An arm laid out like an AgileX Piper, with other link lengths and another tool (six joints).
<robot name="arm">
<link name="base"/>
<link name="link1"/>
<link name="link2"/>
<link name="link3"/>
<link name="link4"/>
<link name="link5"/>
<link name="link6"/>
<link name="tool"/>
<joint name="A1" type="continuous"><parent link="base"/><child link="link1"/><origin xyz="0 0 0.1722" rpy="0 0 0"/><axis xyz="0 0 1"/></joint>
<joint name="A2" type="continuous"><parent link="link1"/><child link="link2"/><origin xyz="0 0 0" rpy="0 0 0"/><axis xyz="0 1 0"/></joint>
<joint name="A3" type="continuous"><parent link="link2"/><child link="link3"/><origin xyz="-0.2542 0 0.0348" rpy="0 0 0"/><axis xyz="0 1 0"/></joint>
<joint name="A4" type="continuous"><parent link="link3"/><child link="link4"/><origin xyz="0.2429 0 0.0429" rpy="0 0 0"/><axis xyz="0.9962 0 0.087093"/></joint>
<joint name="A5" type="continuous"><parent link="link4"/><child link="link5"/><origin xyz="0 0 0" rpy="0 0 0"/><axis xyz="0 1 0"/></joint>
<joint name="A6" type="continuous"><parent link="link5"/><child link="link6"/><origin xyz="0.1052 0 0.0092" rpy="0 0 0"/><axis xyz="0.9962 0 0.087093"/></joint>
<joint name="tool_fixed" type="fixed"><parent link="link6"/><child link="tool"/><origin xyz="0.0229 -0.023 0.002" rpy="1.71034 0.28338 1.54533"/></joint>
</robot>
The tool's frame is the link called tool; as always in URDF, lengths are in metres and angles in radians. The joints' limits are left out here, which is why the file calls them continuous.
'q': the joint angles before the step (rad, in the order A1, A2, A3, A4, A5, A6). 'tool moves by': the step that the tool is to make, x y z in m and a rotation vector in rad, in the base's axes. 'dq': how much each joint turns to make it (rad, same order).
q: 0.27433 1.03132 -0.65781 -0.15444 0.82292 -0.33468
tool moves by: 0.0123 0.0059 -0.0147 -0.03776 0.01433 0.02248
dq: 0.02813 0.08672 0.00594 -0.05619 -0.06418 0.03929
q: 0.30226 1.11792 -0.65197 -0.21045 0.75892 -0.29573
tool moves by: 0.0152 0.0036 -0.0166 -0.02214 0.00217 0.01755
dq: 0.00016 0.09779 0.00342 -0.04227 -0.09174 0.02162
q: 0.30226 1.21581 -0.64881 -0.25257 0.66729 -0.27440
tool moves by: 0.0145 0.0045 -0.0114 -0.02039 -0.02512 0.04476
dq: -0.00009 0.07672 -0.00014 -0.04722 -0.09788 0.00190
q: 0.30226 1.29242 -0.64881 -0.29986 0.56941 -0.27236
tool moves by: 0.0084 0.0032 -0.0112 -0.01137 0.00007 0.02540
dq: 0.00007 0.06076 -0.00006 -0.02862 -0.05911 0.00648
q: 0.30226 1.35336 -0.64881 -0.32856 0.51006 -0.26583
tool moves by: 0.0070 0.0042 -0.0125 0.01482 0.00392 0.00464
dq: 0.00000 0.06121 -0.00018 -0.00569 -0.06255 0.01701
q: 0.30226 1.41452 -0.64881 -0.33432 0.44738 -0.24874
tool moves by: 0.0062 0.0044 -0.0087 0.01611 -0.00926 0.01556
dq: -0.00016 0.04543 -0.00013 -0.00126 -0.06229 0.00083
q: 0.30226 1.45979 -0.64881 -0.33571 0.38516 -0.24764
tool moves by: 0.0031 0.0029 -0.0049 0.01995 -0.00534 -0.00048
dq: 0.00020 0.02472 -0.00015 0.01095 -0.03731 0.00262
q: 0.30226 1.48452 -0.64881 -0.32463 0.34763 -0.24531
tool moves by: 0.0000 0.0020 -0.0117 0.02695 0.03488 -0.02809
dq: -0.00012 0.04194 0.00007 0.04492 -0.01746 0.00051
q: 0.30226 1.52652 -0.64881 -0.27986 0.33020 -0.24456
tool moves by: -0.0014 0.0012 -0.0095 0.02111 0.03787 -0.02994
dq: 0.00021 0.03221 -0.00139 0.04789 -0.00138 -0.00463
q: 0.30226 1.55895 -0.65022 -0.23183 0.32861 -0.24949
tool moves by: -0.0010 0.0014 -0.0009 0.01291 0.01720 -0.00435
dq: -0.00021 0.00229 -0.00477 0.05171 0.01271 -0.03894
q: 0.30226 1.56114 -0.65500 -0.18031 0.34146 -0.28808
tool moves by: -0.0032 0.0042 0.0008 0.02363 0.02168 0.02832
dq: -0.00010 -0.01098 -0.00004 0.11753 0.01961 -0.12591
